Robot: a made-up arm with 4 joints. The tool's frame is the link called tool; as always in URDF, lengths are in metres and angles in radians. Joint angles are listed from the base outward. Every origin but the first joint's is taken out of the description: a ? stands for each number. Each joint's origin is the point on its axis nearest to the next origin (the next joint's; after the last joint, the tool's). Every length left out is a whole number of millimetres.
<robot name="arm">
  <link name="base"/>
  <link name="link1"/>
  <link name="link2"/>
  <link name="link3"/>
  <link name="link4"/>
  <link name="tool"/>
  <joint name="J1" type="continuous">
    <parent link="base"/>
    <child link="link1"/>
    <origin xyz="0.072 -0.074 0.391" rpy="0 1.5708 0"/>
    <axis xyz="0 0 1"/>
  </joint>
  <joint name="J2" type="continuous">
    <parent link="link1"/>
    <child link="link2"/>
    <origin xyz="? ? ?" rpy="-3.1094 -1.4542 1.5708"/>
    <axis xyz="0 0 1"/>
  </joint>
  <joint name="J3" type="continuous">
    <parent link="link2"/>
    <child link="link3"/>
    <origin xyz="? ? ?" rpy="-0.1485 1.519 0"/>
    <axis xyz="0 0 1"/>
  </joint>
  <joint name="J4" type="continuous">
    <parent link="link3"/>
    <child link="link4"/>
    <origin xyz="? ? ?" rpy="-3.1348 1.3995 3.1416"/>
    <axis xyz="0 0 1"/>
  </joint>
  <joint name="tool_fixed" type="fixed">
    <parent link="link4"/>
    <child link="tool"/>
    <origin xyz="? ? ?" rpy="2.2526 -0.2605 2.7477"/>
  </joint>
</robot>
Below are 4 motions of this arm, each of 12 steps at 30 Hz.
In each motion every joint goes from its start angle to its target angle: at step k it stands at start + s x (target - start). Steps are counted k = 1, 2, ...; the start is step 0. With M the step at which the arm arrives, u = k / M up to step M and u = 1 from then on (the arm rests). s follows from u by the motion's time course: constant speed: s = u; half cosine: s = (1 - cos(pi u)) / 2; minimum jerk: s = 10 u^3 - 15 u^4 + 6 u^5.
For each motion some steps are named. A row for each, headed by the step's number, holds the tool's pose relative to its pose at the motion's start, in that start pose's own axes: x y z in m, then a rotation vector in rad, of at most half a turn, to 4 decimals.
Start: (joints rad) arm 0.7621 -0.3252 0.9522 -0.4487
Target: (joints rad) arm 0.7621 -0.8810 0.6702 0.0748
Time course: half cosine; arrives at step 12
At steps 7, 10, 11, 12:
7: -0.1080 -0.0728 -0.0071 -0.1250 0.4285 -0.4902
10: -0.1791 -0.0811 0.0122 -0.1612 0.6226 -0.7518
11: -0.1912 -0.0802 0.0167 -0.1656 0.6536 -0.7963
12: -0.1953 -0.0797 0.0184 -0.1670 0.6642 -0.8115

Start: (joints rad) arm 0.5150 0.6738 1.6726 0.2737
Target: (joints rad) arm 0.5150 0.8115 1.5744 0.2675
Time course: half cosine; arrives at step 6
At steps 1, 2, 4, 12:
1: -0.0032 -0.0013 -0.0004 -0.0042 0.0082 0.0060
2: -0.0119 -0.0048 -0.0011 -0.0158 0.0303 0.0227
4: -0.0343 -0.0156 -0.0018 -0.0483 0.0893 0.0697
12: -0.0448 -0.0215 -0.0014 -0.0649 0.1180 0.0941

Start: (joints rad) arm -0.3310 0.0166 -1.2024 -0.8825
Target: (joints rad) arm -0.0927 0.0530 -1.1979 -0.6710
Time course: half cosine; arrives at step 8
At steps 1, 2, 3, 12:
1: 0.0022 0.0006 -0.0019 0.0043 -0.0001 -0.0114
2: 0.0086 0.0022 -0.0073 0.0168 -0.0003 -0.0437
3: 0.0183 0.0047 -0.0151 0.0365 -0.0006 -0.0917
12: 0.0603 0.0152 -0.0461 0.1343 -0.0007 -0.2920

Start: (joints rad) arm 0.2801 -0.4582 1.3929 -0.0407
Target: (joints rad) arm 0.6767 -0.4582 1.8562 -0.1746
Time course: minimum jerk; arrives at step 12
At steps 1, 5, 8, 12:
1: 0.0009 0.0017 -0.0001 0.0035 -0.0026 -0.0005
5: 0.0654 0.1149 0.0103 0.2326 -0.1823 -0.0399
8: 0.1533 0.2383 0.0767 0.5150 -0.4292 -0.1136
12: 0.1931 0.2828 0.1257 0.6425 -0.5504 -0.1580

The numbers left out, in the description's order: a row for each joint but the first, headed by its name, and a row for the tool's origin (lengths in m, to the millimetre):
J2: 0.016 -0.022 0
J3: -0.117 -0.023 0
J4: 0.201 -0.436 0
tool: -0.19 0.05 0

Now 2 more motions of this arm.
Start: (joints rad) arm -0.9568 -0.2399 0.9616 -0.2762
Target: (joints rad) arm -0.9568 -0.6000 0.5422 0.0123
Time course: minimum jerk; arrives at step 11
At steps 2, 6, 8, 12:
2: -0.0064 -0.0078 -0.0006 -0.0146 0.0241 -0.0187
6: -0.1010 -0.0888 0.0145 -0.1758 0.3174 -0.2617
8: -0.1613 -0.1176 0.0399 -0.2505 0.4747 -0.4023
12: -0.1896 -0.1265 0.0552 -0.2818 0.5459 -0.4677

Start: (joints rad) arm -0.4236 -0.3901 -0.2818 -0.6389
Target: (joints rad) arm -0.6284 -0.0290 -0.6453 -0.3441
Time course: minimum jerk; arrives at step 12
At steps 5, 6, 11, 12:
5: -0.0286 -0.0936 -0.0157 -0.1557 0.1292 0.0739
6: -0.0374 -0.1376 -0.0158 -0.2306 0.1839 0.0999
11: -0.0470 -0.2820 0.0138 -0.4948 0.3422 0.1553
12: -0.0469 -0.2835 0.0143 -0.4977 0.3437 0.1556

